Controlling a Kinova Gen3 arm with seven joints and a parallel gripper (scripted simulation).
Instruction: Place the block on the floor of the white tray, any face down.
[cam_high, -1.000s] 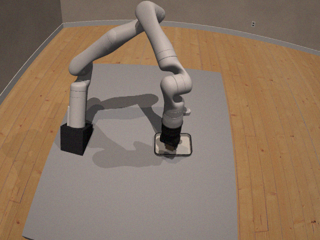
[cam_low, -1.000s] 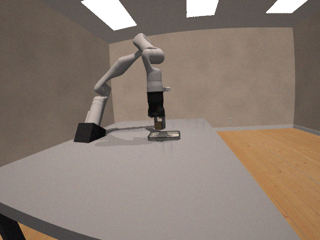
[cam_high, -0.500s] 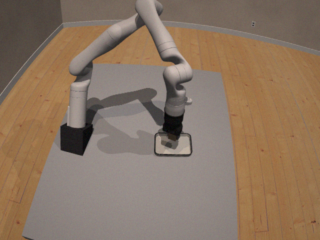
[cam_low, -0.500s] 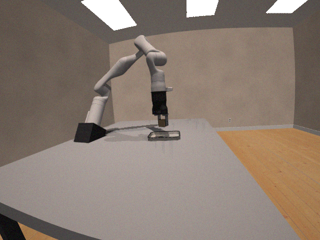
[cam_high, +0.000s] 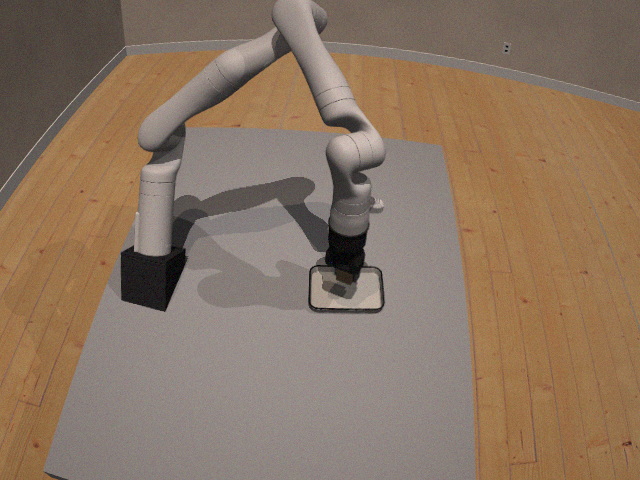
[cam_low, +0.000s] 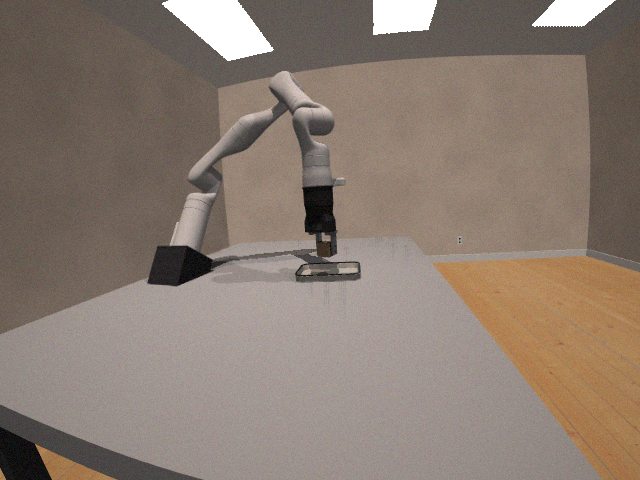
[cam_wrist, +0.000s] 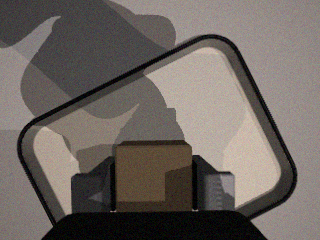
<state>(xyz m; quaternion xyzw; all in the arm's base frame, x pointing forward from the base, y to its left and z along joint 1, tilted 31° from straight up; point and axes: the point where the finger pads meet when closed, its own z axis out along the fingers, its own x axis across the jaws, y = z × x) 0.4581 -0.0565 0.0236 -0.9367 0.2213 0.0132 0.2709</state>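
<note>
The white tray lies 6 cm below my hand. Round my hand: block right at my hand.
</note>
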